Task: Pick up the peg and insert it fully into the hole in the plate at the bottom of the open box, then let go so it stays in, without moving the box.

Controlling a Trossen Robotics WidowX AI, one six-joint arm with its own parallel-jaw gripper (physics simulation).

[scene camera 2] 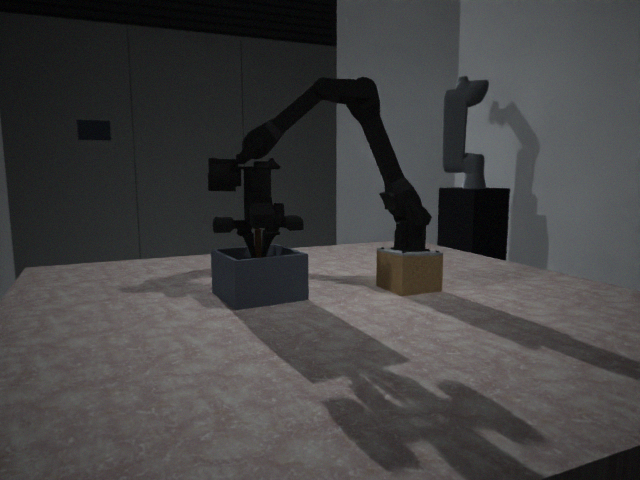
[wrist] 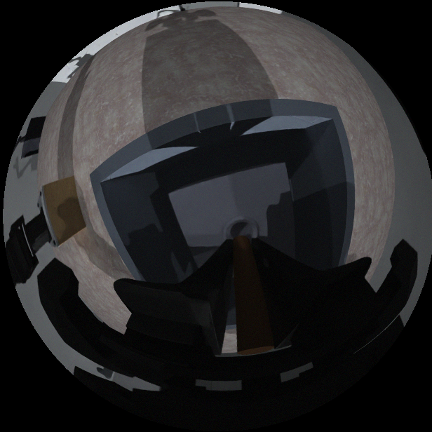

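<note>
The brown-orange peg stands roughly upright between the fingers of my gripper, which is shut on it. The fingertips reach down just inside the rim of the open blue-grey box. In the wrist view the light grey plate lies at the bottom of the box, and the round raised ring of the hole shows right at the peg's lower end. The tips and the peg's end cover part of the hole. Whether the peg's end touches the plate I cannot tell.
The arm's base stands on a tan block to the right of the box in the scene view. The box walls surround the fingertips. The marbled table carries dark shadows. A grey arm on a black pedestal stands behind.
</note>
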